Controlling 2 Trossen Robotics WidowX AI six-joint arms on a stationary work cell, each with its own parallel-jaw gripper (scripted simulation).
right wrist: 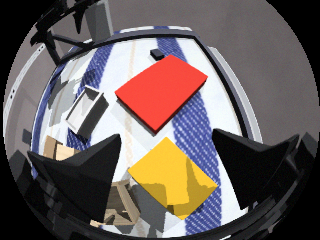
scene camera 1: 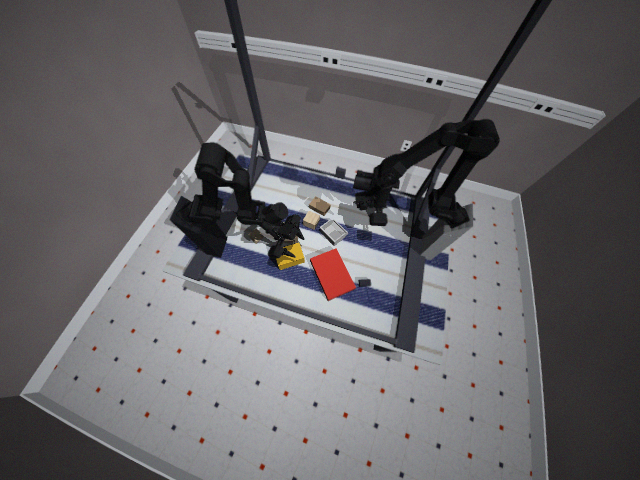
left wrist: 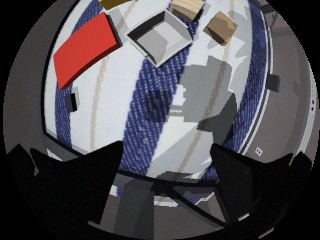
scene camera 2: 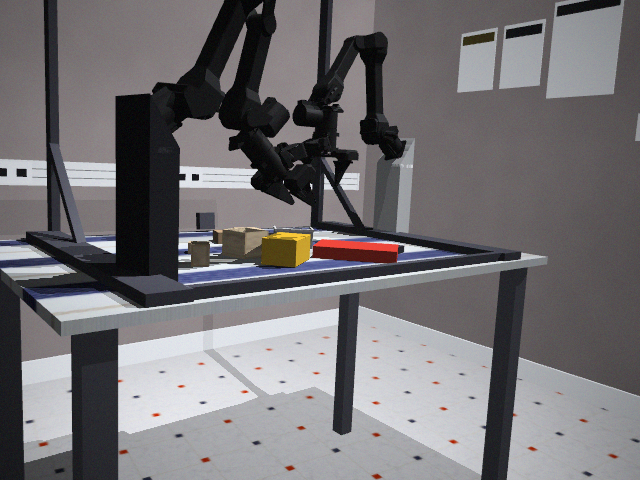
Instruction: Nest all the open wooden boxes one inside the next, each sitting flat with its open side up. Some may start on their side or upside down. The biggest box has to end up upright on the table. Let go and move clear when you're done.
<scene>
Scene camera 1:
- my left gripper: 372, 215
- my right gripper: 299, 248
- flat red slab: 333, 275
</scene>
